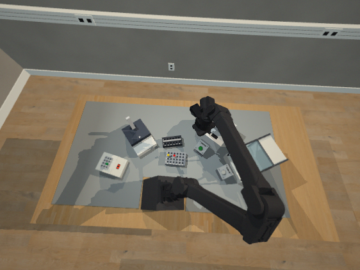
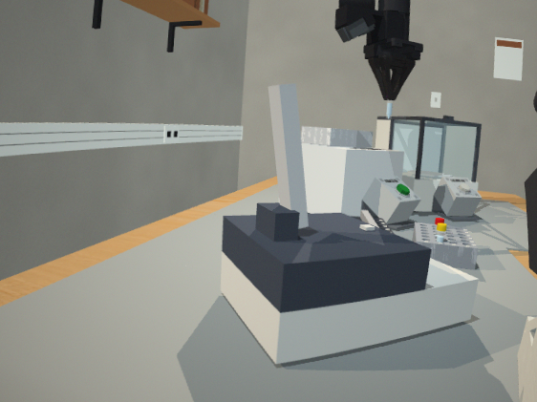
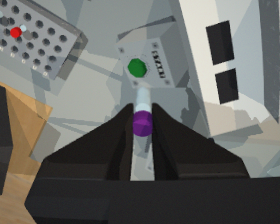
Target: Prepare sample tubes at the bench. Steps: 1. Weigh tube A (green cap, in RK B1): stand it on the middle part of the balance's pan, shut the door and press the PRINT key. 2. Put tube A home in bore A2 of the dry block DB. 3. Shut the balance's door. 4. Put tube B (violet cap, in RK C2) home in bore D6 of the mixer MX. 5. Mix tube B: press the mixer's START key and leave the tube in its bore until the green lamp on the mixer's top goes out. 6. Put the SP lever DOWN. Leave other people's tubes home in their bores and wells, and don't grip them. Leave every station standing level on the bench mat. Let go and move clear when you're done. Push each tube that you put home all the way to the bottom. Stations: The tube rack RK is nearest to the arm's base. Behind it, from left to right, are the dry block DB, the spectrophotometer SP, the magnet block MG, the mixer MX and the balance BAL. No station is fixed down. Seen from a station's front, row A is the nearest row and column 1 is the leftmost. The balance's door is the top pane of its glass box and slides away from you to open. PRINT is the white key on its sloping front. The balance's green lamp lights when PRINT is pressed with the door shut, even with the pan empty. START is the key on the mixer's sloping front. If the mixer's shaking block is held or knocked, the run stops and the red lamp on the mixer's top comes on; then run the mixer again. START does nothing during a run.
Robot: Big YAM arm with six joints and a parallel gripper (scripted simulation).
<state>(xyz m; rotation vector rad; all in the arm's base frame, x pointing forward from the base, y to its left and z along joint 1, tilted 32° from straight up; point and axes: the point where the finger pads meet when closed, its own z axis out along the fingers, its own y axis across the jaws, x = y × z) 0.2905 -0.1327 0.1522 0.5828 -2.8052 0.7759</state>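
Now: hand 80 mm short of the mixer block, 140 mm to the left of it and 80 mm above it. From my hand the other things lie so: violet-capped tube B (20 mm below); magnet block (40 mm ahead, 160 mm to the left, 210 mm below); green start key (40 mm behind, 10 mm to the right, 170 mm below).
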